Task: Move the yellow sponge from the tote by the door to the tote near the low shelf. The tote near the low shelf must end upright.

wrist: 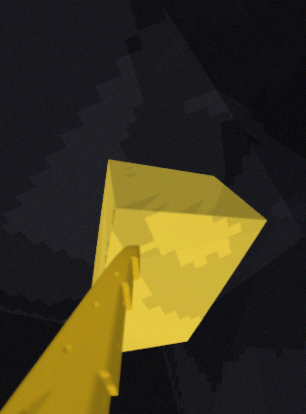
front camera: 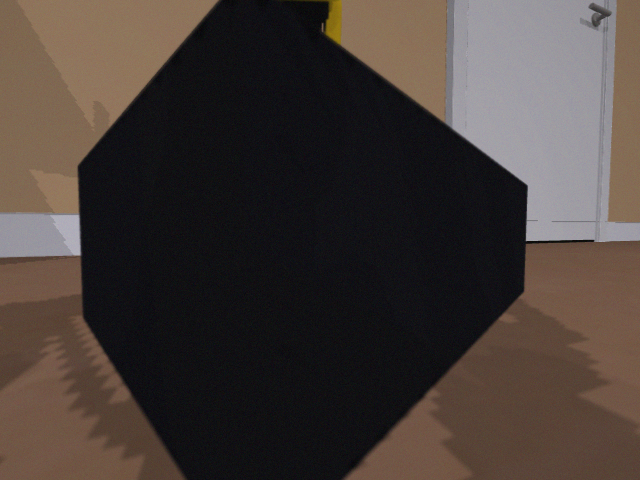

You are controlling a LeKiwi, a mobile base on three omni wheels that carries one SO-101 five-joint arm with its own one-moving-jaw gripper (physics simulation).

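Places are measured from the arm's base along level axes (x down, y back, z left), in centimetres.
Where they show: hand at its tool point: (wrist: pixel 139 257).
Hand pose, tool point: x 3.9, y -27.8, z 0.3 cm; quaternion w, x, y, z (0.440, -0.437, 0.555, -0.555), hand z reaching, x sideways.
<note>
After its pixels a point has its place.
The yellow sponge (wrist: pixel 185 265) {y -29.8, x 4.2, z -1.1 cm} is a block lying inside the black tote (front camera: pixel 305 232) {y -10.2, x 3.0, z -0.2 cm} (wrist: pixel 50 200) {y -24.0, x 8.7, z 0.4 cm} in the wrist view. The tote's outer side fills the middle of the front view, and the sponge does not show there. My gripper (wrist: pixel 131 255) is open: one notched yellow jaw shows, its tip drawn over the sponge's left part, and the moving jaw is out of the picture. Whether the jaw touches the sponge is unclear. The tote near the low shelf does not show in either view.
A yellow and black part of my arm (front camera: pixel 334 23) {y -23.9, x -10.7, z -1.9 cm} shows above the tote at the top of the front view. A white door (front camera: pixel 537 118) {y -108.7, x -38.4, z -86.8 cm} stands behind at the right, in a tan wall (front camera: pixel 392 31) {y -91.1, x -56.5, z -25.6 cm}. Brown floor (front camera: pixel 584 289) {y -30.8, x 9.0, z -27.4 cm} lies around the tote.
</note>
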